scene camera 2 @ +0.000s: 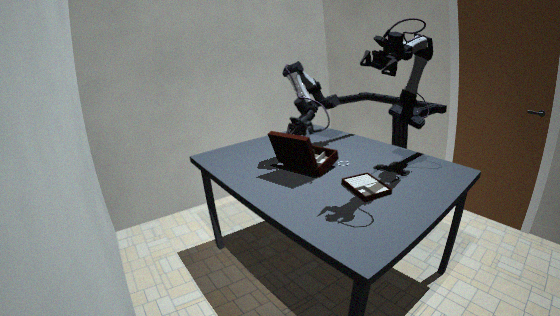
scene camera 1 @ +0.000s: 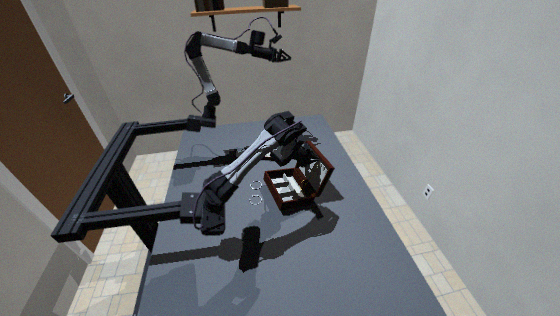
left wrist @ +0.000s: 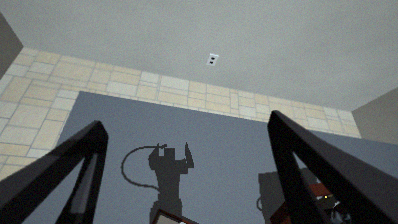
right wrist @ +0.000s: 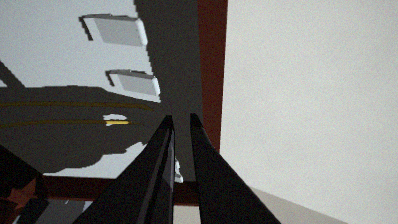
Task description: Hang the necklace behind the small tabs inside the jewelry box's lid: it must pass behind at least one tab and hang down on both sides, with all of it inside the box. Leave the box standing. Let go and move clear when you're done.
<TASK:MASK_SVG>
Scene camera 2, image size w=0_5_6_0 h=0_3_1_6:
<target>jewelry box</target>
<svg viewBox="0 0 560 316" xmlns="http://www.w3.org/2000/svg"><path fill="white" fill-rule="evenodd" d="M268 133L278 162L283 163L286 169L321 177L339 159L337 150L314 146L311 144L309 137L275 131Z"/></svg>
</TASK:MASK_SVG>
